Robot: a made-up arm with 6 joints.
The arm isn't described. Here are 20 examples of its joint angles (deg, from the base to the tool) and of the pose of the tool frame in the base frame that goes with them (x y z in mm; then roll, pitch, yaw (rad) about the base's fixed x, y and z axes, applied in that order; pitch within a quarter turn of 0, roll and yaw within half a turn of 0).
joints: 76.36 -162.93 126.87 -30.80 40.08 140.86
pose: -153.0 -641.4 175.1 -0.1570 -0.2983 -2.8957
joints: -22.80 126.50 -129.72 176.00 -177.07 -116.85
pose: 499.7 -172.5 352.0 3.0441 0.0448 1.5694
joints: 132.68 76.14 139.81 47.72 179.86 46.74
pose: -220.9 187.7 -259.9 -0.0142 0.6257 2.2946
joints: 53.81 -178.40 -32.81 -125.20 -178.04 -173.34
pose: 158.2 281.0 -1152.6 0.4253 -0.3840 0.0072
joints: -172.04 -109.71 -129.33 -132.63 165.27 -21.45
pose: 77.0 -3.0 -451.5 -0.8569 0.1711 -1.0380
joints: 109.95 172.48 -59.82 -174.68 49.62 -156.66
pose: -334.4 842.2 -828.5 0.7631 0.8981 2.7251
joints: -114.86 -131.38 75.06 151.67 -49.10 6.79
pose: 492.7 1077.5 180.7 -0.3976 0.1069 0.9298
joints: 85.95 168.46 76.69 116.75 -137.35 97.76
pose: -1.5 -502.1 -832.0 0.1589 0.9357 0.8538
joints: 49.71 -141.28 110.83 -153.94 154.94 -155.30
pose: -535.3 -610.1 120.1 -2.9563 0.1364 -2.2880
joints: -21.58 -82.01 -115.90 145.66 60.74 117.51
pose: -296.9 215.4 -559.7 -1.8279 0.2910 -1.4905
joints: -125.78 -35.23 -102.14 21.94 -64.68 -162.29
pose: 515.8 721.8 5.4 3.0059 -0.4719 -2.7047
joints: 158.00 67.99 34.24 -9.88 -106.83 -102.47
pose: -1309.2 471.0 315.8 0.1119 -0.1479 1.0043
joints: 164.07 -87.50 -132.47 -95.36 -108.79 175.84
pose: 181.2 -199.9 -433.4 1.3027 -0.7705 0.1946
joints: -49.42 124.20 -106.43 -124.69 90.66 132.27
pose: 442.3 -606.7 471.0 1.3869 -0.4737 -1.3637
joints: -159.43 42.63 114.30 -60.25 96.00 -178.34
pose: -693.7 -192.6 -103.9 1.8296 1.1812 -3.0629
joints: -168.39 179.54 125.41 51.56 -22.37 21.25
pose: 715.1 145.9 -106.9 -1.1938 -0.4221 -1.2070
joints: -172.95 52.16 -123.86 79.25 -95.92 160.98
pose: 169.8 98.0 752.3 1.8301 0.6212 -2.8248
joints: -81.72 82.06 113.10 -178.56 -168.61 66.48
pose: 106.3 -483.4 -429.3 -0.0577 -0.0322 2.8521
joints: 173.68 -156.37 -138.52 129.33 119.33 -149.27
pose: -355.7 -73.2 -170.8 -1.2650 -0.2003 -2.5273
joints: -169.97 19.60 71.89 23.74 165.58 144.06
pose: -873.1 -201.6 718.5 -1.8049 0.5081 -1.6138
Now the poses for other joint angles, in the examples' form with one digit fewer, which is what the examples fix.
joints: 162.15 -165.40 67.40 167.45 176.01 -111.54
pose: 776 -288 -665 1.498 0.158 -1.879
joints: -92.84 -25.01 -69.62 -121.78 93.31 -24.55
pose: -10 1055 615 2.137 0.254 -1.345
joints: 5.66 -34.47 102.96 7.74 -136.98 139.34
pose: 217 46 1005 -1.093 0.668 2.079
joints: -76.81 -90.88 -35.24 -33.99 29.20 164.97
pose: -322 1390 -381 -1.847 0.811 0.309
